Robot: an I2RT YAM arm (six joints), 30 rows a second.
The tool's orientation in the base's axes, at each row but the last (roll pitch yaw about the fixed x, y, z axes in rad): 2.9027, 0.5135, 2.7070; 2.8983, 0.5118, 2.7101; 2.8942, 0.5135, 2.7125; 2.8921, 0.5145, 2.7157; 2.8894, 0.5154, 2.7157; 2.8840, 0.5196, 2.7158; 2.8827, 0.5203, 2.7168; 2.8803, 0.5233, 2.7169; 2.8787, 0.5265, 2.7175; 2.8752, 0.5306, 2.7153; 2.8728, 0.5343, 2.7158; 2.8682, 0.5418, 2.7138
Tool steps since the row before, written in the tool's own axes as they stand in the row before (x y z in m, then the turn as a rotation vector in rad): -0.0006, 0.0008, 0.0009, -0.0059, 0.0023, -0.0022; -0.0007, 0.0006, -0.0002, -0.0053, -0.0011, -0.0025; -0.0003, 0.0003, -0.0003, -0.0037, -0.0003, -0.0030; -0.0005, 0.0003, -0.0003, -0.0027, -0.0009, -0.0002; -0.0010, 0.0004, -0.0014, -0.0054, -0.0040, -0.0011; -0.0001, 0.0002, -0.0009, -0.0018, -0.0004, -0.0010; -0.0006, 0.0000, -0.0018, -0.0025, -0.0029, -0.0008; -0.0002, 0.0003, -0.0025, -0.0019, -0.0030, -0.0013; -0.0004, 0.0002, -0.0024, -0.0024, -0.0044, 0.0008; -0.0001, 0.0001, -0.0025, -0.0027, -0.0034, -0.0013; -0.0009, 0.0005, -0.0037, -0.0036, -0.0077, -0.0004; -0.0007, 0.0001, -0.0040, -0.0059, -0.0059, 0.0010
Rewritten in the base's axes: 0.0012, 0.0005, -0.0003, 0.0042, -0.0001, 0.0052; 0.0006, 0.0003, 0.0006, 0.0025, -0.0030, 0.0045; 0.0002, 0.0002, 0.0005, 0.0012, -0.0017, 0.0043; 0.0003, 0.0001, 0.0006, 0.0018, -0.0018, 0.0013; 0.0002, 0.0000, 0.0018, 0.0025, -0.0057, 0.0027; -0.0004, 0.0001, 0.0008, 0.0008, -0.0011, 0.0016; -0.0005, -0.0003, 0.0018, 0.0007, -0.0036, 0.0013; -0.0011, 0.0001, 0.0023, -0.0001, -0.0035, 0.0014; -0.0009, 0.0000, 0.0022, 0.0011, -0.0049, -0.0005; -0.0013, 0.0000, 0.0022, 0.0005, -0.0042, 0.0017; -0.0012, 0.0000, 0.0036, 0.0005, -0.0085, 0.0004; -0.0017, -0.0003, 0.0037, 0.0036, -0.0076, 0.0009
